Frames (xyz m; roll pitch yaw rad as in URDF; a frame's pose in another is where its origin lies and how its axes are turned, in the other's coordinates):
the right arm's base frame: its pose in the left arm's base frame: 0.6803 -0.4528 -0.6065 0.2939 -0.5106 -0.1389
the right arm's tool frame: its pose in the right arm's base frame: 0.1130 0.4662 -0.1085 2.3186 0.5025 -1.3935
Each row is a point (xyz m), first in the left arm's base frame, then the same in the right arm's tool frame.
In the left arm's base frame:
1: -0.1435 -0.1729 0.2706
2: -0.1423 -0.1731 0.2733
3: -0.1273 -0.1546 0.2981
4: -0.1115 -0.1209 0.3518
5: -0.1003 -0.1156 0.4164
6: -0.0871 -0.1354 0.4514
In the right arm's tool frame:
1: -0.6694 1.0126 -0.3698
2: -0.6702 1.0120 -0.3726
3: -0.6918 0.9927 -0.3911
4: -0.7401 0.9683 -0.4277
5: -0.7750 0.9640 -0.4833
6: -0.7742 0.9674 -0.5255

